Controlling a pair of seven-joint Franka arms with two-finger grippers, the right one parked.
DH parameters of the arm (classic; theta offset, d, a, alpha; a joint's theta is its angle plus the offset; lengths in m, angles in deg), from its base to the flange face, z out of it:
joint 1: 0 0.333 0 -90
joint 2: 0 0 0 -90
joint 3: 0 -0.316 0.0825 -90
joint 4: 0 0 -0.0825 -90
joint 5: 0 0.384 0 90
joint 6: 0 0 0.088 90
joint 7: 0 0.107 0 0
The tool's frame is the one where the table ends.
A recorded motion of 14 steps. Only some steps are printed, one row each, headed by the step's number.
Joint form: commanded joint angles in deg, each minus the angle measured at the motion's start. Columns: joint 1, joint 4, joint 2, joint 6, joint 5, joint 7, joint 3.
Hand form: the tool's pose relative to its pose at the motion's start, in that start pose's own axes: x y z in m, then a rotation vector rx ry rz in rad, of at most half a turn. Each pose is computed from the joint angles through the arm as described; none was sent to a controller.
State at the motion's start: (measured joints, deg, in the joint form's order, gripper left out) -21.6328 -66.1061 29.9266 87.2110 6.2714 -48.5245 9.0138
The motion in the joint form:
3: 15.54 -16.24 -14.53 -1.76 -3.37 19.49 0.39
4: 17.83 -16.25 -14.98 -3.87 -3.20 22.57 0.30
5: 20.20 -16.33 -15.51 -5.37 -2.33 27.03 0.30
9: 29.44 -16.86 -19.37 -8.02 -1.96 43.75 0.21
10: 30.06 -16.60 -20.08 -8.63 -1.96 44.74 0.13
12: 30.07 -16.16 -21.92 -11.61 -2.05 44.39 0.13
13: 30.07 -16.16 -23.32 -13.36 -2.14 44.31 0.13
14: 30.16 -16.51 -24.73 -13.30 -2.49 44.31 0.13
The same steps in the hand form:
3: 0.0403 -0.1680 -0.0144 -0.0116 -0.0951 0.0945
4: 0.0484 -0.1933 -0.0141 -0.0013 -0.1231 0.1077
5: 0.0566 -0.2196 -0.0147 0.0108 -0.1374 0.1438
9: 0.0728 -0.3196 -0.0361 -0.0223 -0.1406 0.2706
10: 0.0706 -0.3283 -0.0434 -0.0247 -0.1354 0.2745
12: 0.0557 -0.3342 -0.0604 -0.0187 -0.1474 0.2656
13: 0.0448 -0.3380 -0.0710 -0.0153 -0.1533 0.2627
14: 0.0373 -0.3406 -0.0811 -0.0218 -0.1351 0.2606

